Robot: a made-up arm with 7 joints. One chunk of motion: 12 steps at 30 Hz.
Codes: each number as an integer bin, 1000 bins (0 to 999) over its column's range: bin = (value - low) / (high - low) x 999, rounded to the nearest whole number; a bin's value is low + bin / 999 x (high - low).
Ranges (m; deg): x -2.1..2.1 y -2.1..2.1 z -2.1..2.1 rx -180..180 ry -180..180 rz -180..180
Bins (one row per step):
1: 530 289 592 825 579 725
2: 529 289 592 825 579 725
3: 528 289 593 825 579 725
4: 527 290 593 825 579 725
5: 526 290 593 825 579 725
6: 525 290 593 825 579 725
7: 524 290 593 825 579 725
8: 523 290 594 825 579 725
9: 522 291 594 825 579 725
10: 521 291 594 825 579 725
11: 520 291 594 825 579 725
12: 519 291 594 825 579 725
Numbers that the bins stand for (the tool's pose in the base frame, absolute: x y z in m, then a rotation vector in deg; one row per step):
1: 0.1282 -0.8850 0.3889 117.30 28.65 81.26
2: 0.1240 -0.8850 0.3889 117.30 28.65 81.26
3: 0.1198 -0.8850 0.3931 117.30 28.65 81.26
4: 0.1156 -0.8808 0.3931 117.30 28.65 81.26
5: 0.1114 -0.8808 0.3931 117.30 28.65 81.26
6: 0.1072 -0.8808 0.3931 117.30 28.65 81.26
7: 0.1030 -0.8808 0.3931 117.30 28.65 81.26
8: 0.0988 -0.8808 0.3973 117.30 28.65 81.26
9: 0.0946 -0.8766 0.3973 117.30 28.65 81.26
10: 0.0904 -0.8766 0.3973 117.30 28.65 81.26
11: 0.0862 -0.8766 0.3973 117.30 28.65 81.26
12: 0.0820 -0.8766 0.3973 117.30 28.65 81.26

